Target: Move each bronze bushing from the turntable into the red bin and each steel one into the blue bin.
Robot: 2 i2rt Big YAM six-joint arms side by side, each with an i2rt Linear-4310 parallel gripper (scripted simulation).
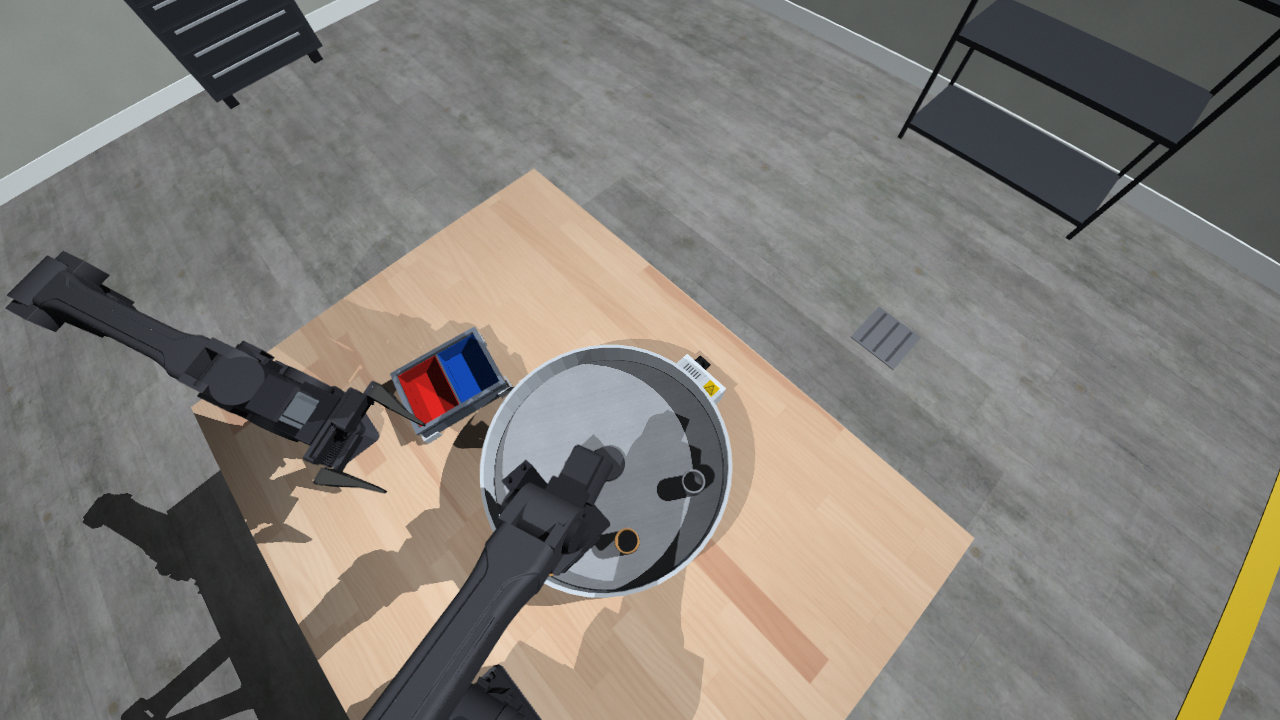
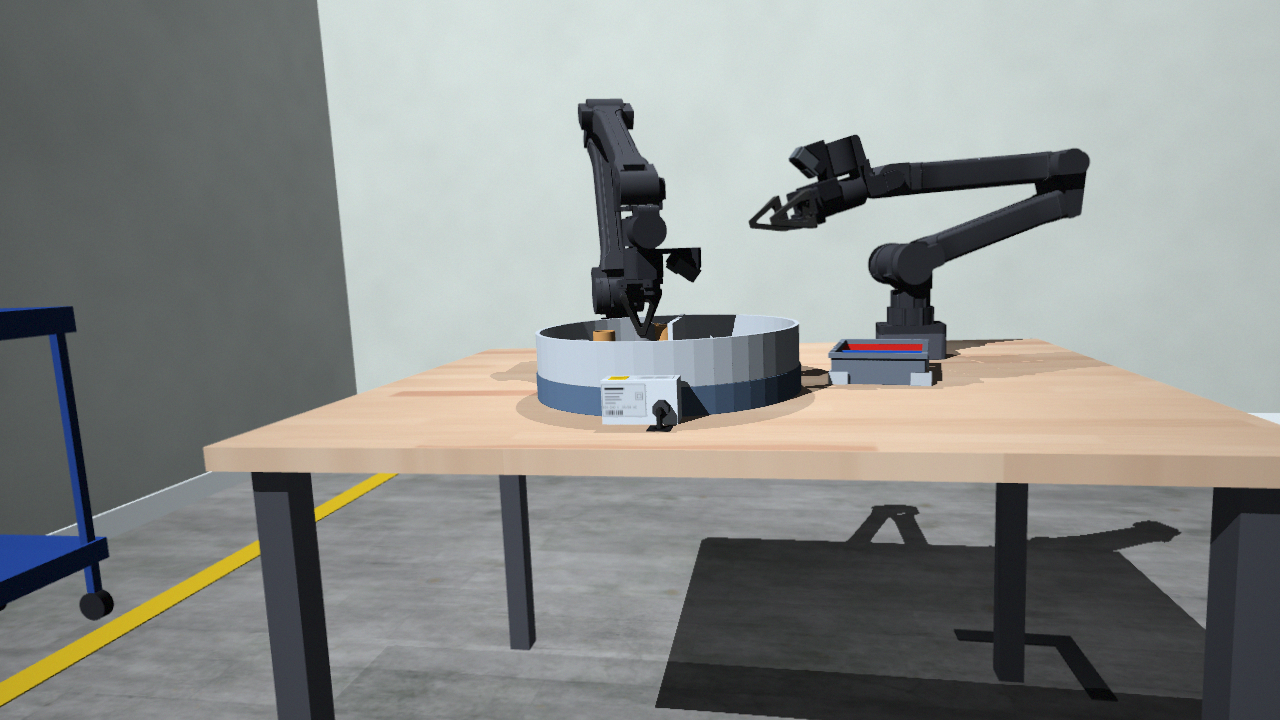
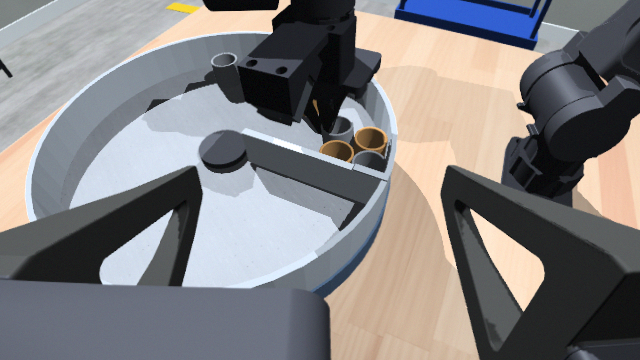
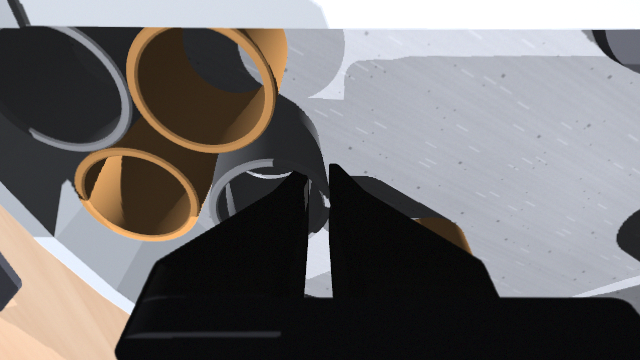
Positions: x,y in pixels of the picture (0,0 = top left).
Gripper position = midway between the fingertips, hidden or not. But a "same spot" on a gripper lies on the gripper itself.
My left gripper shows in image 1 (405,457), in image 2 and in image 3; in image 4 it is out of frame. My right gripper shows in image 1 (579,537), in image 2 (642,335), in image 3 and in image 4. One and the same spot on my left gripper: (image 3: 70,246) is (image 2: 798,193). The same spot on my right gripper: (image 3: 329,101) is (image 4: 157,316).
